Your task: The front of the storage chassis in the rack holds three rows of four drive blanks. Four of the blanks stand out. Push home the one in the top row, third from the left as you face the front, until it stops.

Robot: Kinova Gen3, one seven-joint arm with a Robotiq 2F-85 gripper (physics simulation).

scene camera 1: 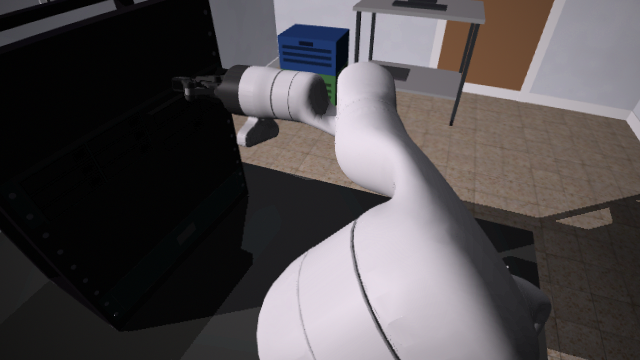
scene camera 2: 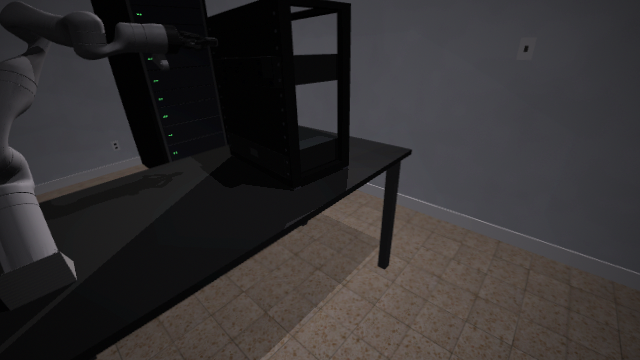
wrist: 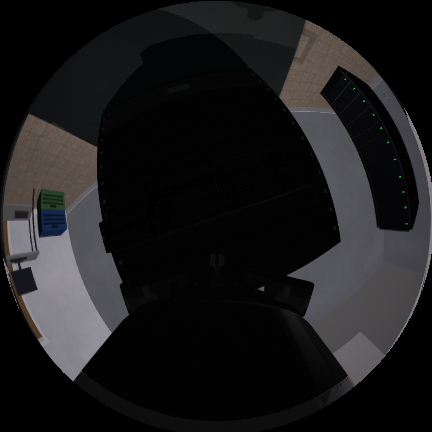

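Black rack (scene camera 1: 118,178), (scene camera 2: 256,71), (wrist: 213,162). The gripper (scene camera 1: 175,83), (wrist: 216,262).
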